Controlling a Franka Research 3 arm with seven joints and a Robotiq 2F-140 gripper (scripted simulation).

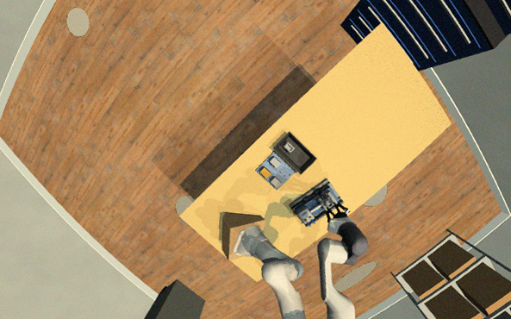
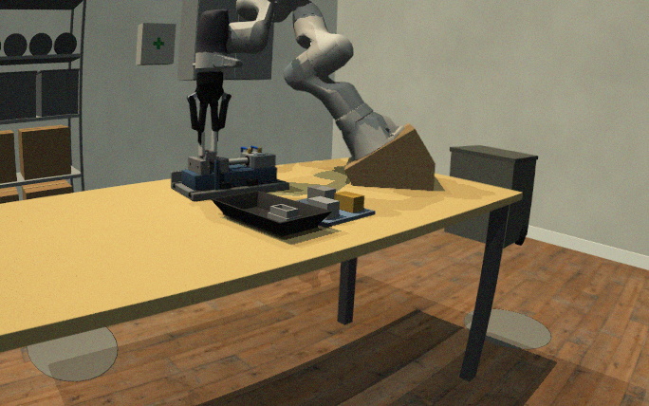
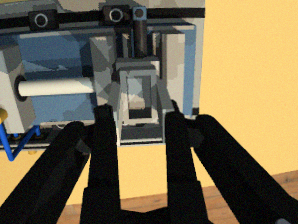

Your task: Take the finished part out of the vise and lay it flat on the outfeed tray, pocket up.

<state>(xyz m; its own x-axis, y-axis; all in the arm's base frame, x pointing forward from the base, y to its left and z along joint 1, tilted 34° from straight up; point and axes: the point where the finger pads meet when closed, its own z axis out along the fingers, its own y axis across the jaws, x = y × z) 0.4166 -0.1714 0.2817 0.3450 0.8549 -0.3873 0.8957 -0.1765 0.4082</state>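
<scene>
The vise is 6 cm behind my hand, 3 cm to the left of it and 10 cm below it. From my hand the other things lie so: yellow block (5 cm behind, 42 cm to the left, 11 cm below).
</scene>
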